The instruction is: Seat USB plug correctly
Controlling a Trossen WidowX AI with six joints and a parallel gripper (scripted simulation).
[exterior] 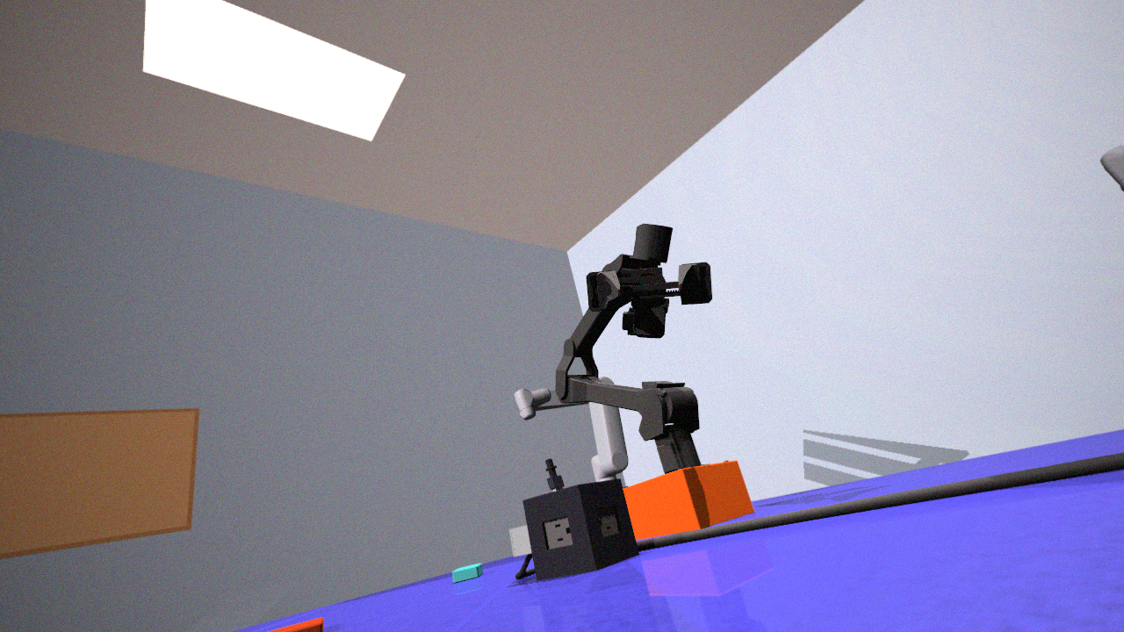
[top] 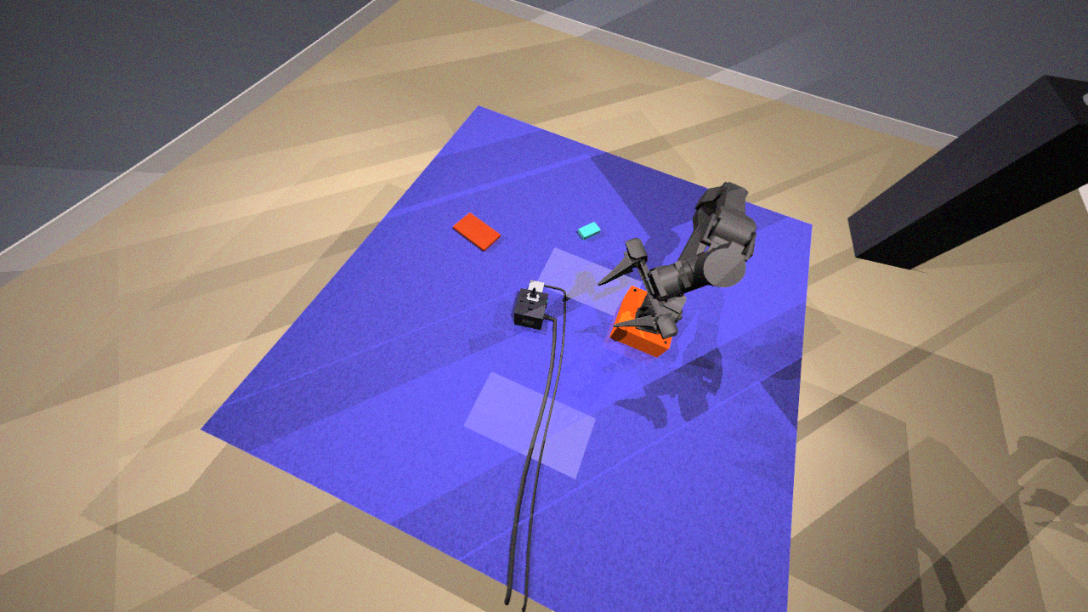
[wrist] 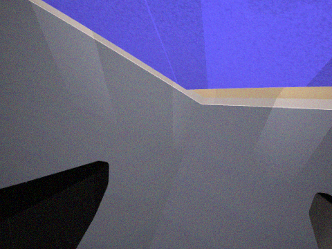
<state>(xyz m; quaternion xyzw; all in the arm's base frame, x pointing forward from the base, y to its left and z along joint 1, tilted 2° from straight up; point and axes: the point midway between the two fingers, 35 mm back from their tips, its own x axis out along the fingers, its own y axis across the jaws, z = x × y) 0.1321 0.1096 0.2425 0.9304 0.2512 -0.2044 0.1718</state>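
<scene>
Now: gripper tip 22 cm above the usb plug, 15 cm short of it and 10 cm to the left of it. From my gripper tip the other things lie so: red flat piece 39 cm ahead, 31 cm to the right, 30 cm below; then usb socket 24 cm below, 15 cm ahead, 10 cm to the right; then cyan block 42 cm to the right, 30 cm below, 5 cm ahead.
</scene>
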